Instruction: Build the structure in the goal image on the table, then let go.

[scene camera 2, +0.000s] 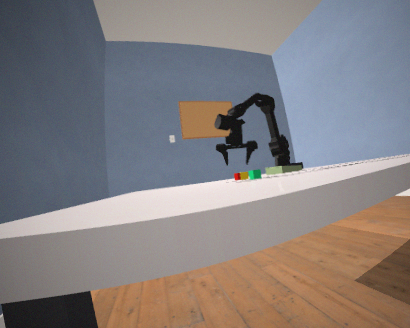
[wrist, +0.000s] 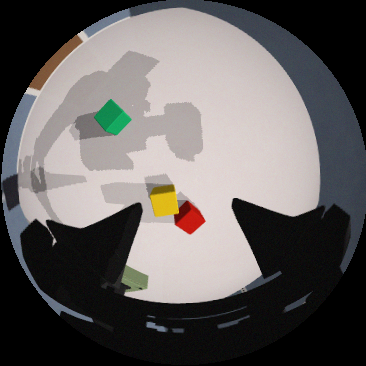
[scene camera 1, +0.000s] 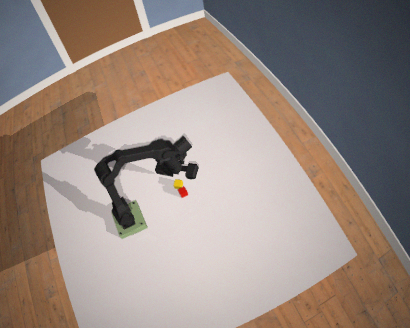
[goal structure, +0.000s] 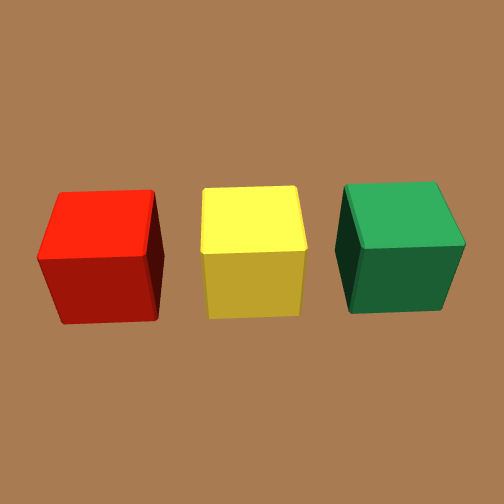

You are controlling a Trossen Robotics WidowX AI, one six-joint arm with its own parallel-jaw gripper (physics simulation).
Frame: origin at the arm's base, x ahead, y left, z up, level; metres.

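Seen in the pictures: gripper, fingertip midpoint: [scene camera 2: 236, 165] [wrist: 187, 205] [scene camera 1: 182, 177]; arm's base, link origin: [scene camera 2: 281, 166] [scene camera 1: 127, 221].
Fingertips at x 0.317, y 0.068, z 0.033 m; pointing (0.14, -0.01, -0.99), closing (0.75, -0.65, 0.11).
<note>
Offsets run from my fingertips to a thing's top centre. Level surfaces: height alone.
A yellow cube @[0.036 m down, 0.028 m back, 0.005 m left] [scene camera 1: 178, 184] [scene camera 2: 244, 175] [wrist: 165, 201] and a red cube @[0.036 m down, 0.025 m back, 0.043 m right] [scene camera 1: 183, 192] [scene camera 2: 237, 176] [wrist: 190, 218] sit on the table, side by side and turned differently. They meet or nearly meet at a corner; I cannot tell if they touch. A green cube @[0.036 m down, 0.002 m ahead, 0.140 m left] [scene camera 2: 255, 174] [wrist: 112, 117] sits on the table apart from them, at upper left in the wrist view. It does not show in scene camera 1, where the arm hides that area. My gripper [scene camera 2: 237, 164] [wrist: 187, 205] is open and empty, pointing down above the table. In the wrist view the yellow and red cubes show between its fingers.
The white table @[0.069 m down] [scene camera 1: 250, 225] [scene camera 2: 150, 205] [wrist: 250, 100] carries the arm's green base plate [scene camera 1: 140, 227] [scene camera 2: 275, 170] [wrist: 136, 280]. The arm's shadows fall across the table. Wooden floor [scene camera 1: 320, 300] lies beyond the table's edges.
</note>
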